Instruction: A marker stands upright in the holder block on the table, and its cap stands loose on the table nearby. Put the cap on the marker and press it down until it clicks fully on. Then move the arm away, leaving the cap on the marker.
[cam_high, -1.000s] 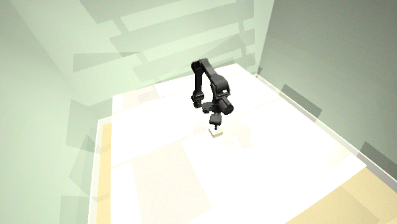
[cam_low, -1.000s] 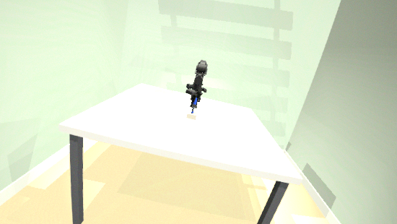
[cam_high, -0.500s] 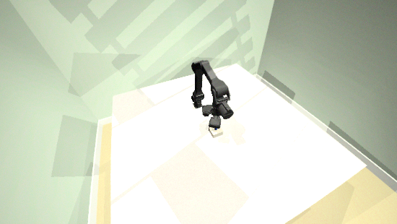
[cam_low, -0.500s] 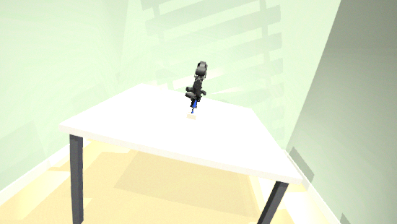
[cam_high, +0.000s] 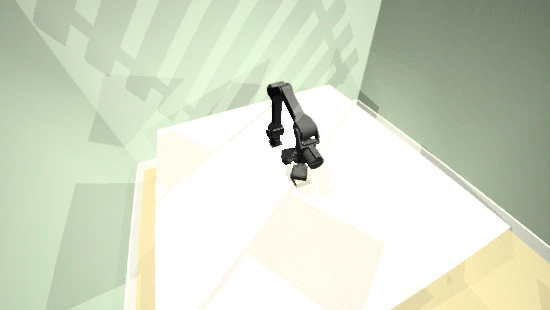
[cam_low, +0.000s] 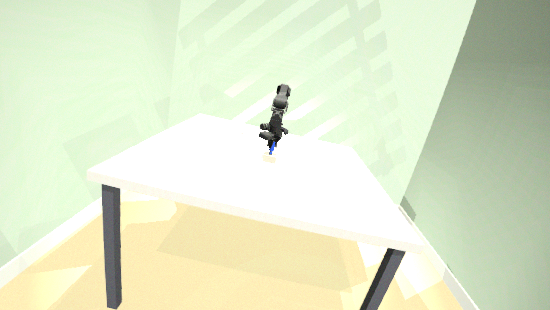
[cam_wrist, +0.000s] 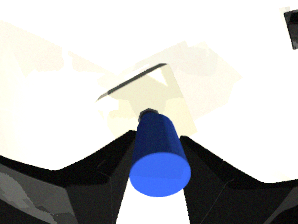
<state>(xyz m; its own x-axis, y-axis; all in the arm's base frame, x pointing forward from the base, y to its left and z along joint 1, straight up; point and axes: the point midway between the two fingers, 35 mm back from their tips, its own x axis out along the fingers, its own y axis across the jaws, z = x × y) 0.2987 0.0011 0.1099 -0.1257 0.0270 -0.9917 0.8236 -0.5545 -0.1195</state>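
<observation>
Now: gripper tip 10 mm below the blue cap. The rest, counted from my gripper tip: pale holder block: 60 mm below.
</observation>
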